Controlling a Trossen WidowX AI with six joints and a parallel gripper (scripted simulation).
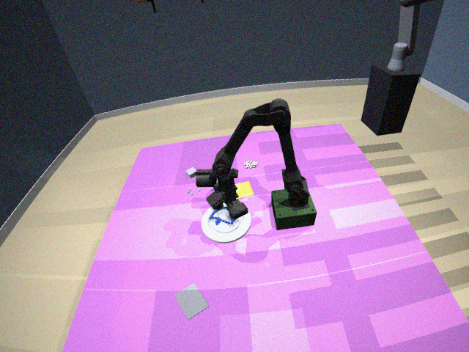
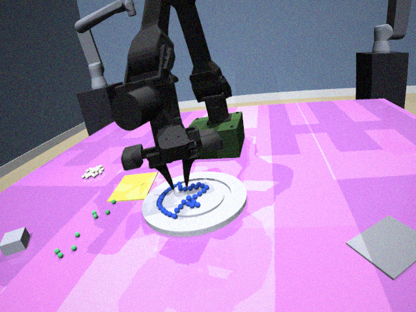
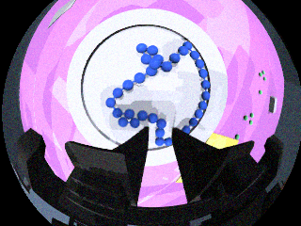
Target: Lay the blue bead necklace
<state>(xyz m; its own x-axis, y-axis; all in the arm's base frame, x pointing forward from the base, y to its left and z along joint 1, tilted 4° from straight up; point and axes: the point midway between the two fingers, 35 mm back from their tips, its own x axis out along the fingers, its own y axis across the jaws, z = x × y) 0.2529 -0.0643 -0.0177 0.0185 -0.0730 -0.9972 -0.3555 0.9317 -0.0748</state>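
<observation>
The round white bead board is 30 mm ahead of my gripper tip, 30 mm to the left of it and 10 mm below it. From my gripper tip the other things lie so: yellow sheet 40 mm behind, 120 mm to the right, 10 mm below; grey tile 170 mm ahead, 340 mm to the left, 10 mm below; cube 180 mm ahead, 300 mm to the right.
</observation>
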